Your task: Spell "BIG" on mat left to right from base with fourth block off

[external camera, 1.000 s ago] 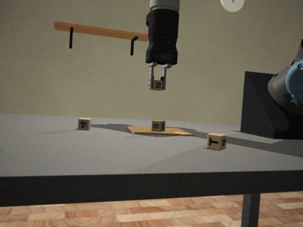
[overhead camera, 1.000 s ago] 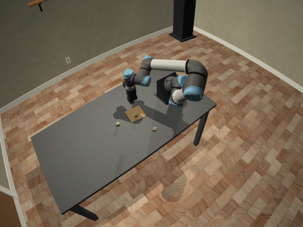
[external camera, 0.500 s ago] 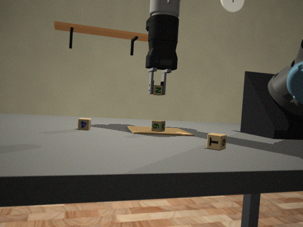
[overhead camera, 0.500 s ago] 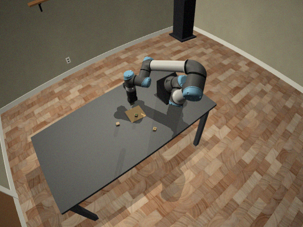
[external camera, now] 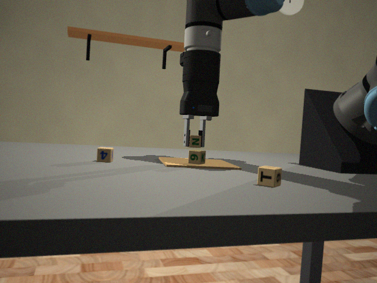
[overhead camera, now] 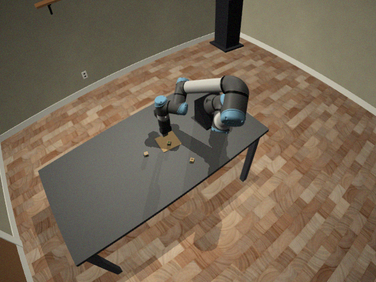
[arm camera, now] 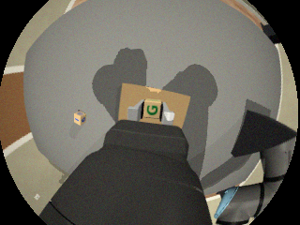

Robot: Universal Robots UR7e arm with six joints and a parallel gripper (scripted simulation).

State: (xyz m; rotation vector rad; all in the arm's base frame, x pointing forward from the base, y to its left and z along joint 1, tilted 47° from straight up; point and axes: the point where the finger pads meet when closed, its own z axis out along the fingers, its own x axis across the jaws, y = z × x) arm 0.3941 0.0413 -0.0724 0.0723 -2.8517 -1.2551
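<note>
Right now the tan mat is 50 mm below my hand and 40 mm to the left of it. From my hand the other things lie so: T block (270 mm to the left, 40 mm below, 40 mm behind).
</note>
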